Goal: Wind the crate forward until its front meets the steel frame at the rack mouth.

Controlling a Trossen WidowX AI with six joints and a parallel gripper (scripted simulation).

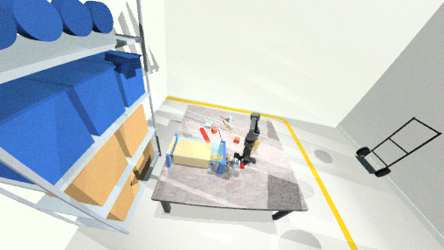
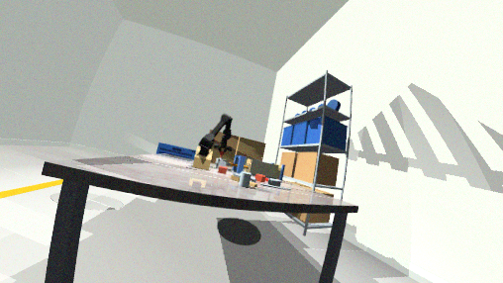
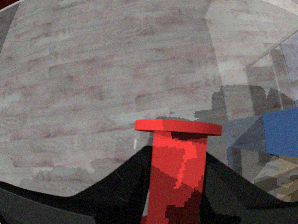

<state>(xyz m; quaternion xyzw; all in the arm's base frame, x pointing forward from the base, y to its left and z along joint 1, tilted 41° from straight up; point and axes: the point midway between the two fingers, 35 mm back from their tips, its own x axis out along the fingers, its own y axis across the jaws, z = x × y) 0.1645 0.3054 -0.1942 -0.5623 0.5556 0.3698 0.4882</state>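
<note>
Right now the winch is 120 mm to the right of my gripper tip, 100 mm below it and 10 mm behind it. From my gripper tip the other things lie so: red bar: 420 mm to the right, 370 mm ahead, 130 mm below.
</note>
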